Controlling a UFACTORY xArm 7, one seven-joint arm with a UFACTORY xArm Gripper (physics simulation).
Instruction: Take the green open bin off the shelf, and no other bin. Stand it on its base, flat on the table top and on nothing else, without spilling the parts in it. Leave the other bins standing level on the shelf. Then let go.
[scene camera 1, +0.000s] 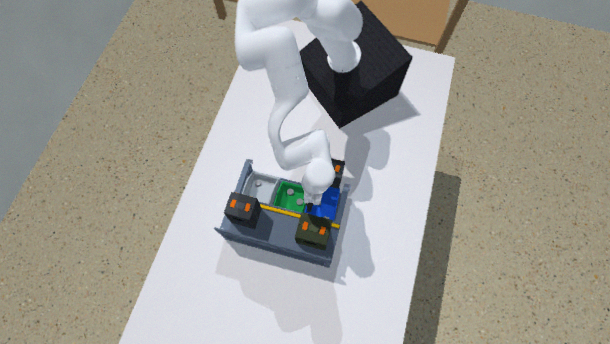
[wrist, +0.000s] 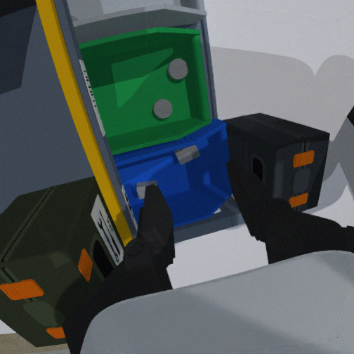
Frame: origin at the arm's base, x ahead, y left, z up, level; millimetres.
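Seen in the pictures: arm's base, origin of the base link: (scene camera 1: 344, 56).
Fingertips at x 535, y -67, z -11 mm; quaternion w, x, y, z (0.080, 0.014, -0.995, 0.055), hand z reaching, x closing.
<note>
Offsets run from my fingertips to a thing's top centre. "spot": to the spot under its first point. Level surfaces: height alone.
The green open bin @[dx +21, dy -65, dz -84 mm] (scene camera 1: 285, 200) (wrist: 145, 85) stands on the shelf @[spot: dx +127, dy -62, dz -63 mm] (scene camera 1: 285, 232) (wrist: 30, 135) between the grey bin @[dx -5, dy -179, dz -84 mm] (scene camera 1: 262, 189) (wrist: 145, 17) and the blue bin @[dx +16, dy +45, dz -80 mm] (scene camera 1: 330, 202) (wrist: 202, 192). Two round grey parts lie in the green bin. Two grey parts show in the blue bin. My gripper (scene camera 1: 311, 205) (wrist: 196, 188) is partly open and empty, with its fingers over the blue bin, beside the green bin. In the wrist view one fingertip overlaps a part in the blue bin; the height between them is hard to tell.
An olive toolbox @[dx +124, dy +29, dz +34 mm] (scene camera 1: 313, 236) (wrist: 50, 240) and a dark toolbox @[dx +88, dy -199, dz +59 mm] (scene camera 1: 242, 210) stand on the shelf's upper board. A black toolbox @[dx -109, dy +60, dz -33 mm] (scene camera 1: 339, 168) (wrist: 280, 155) stands close to the blue bin's outer end. A yellow strip @[dx +62, dy -76, dz -53 mm] (scene camera 1: 280, 211) (wrist: 70, 100) runs along the bins. The white table @[dz -165 mm] (scene camera 1: 200, 285) surrounds the shelf.
</note>
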